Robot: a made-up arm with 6 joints.
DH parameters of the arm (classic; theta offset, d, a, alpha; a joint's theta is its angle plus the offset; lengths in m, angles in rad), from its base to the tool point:
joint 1: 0 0.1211 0 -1.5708
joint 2: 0.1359 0 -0.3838 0
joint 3: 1.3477 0 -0.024 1.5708
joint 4: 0 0.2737 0 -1.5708
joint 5: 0 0 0.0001 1.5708
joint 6: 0 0.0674 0 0
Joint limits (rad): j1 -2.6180..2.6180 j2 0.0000..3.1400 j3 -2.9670..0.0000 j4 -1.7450..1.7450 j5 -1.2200..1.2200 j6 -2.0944..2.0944
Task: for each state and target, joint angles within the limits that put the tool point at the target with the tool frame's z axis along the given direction. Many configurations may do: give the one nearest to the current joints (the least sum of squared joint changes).
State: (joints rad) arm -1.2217 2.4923 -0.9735 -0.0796 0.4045 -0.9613
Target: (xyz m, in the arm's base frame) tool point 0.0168 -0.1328 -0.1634 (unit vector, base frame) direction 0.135 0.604 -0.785
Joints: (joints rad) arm -1.5262 3.1379 -0.5410 -0.5231 -0.3300 -0.9613
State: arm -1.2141 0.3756 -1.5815 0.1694 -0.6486 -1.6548
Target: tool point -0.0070 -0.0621 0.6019 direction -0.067 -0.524 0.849
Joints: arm -1.6634 0.8115 -1.0568 0.0290 -0.6822 -1.6548
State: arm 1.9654 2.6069 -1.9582 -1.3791 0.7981 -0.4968
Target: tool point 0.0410 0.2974 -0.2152 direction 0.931 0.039 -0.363
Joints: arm 1.6446 3.1380 -1.0783 -1.6932 1.2178 -0.4968
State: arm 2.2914 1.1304 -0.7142 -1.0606 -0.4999 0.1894
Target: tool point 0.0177 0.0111 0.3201 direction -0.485 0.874 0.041
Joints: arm 2.3812 0.3289 -0.2424 -1.7048 0.3064 0.1894
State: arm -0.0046 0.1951 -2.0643 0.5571 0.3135 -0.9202
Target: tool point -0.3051 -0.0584 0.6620 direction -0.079 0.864 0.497
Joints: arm 0.3712 0.5173 -1.9750 1.3052 1.0436 -0.9202
